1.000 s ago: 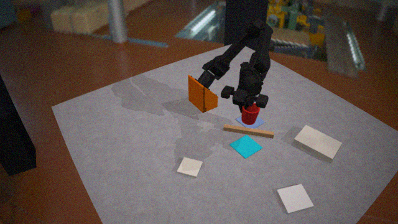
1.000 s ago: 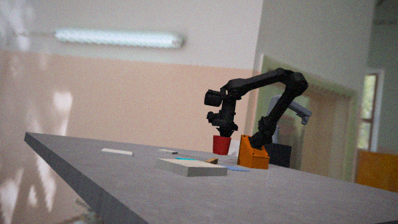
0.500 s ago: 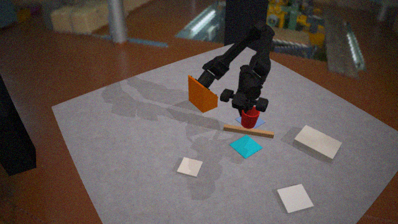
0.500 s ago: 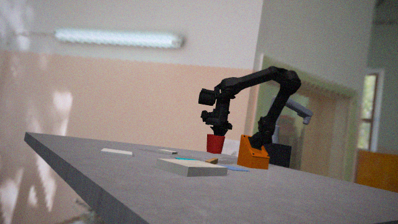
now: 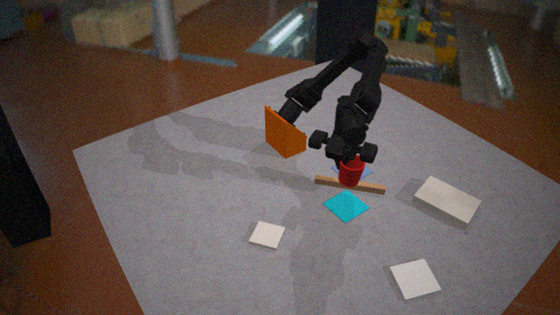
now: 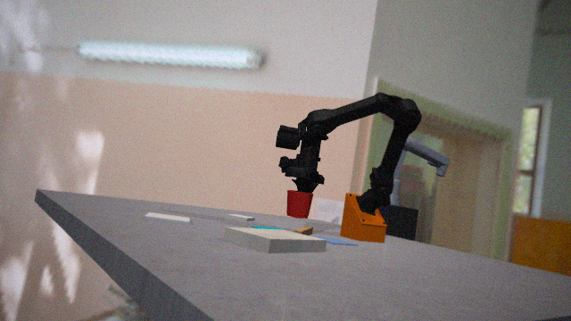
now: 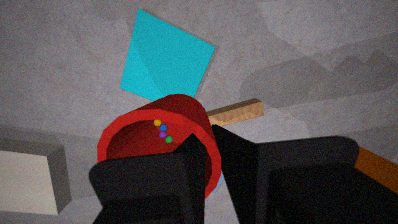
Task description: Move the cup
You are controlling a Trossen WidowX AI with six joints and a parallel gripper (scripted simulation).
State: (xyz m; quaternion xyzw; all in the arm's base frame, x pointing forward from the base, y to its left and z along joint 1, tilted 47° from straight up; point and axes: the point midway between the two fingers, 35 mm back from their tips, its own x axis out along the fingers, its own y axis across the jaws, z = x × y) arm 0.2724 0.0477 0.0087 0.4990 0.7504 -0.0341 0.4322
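Right now the cyan pad is 90 mm below my gripper tip, 70 mm ahead of it and 10 mm to the right of it. Round my gripper tip: thick cream slab: 260 mm to the left, 210 mm ahead, 70 mm below; wooden bar: 80 mm below, 40 mm to the left; red cup: 20 mm to the left, 20 mm ahead.
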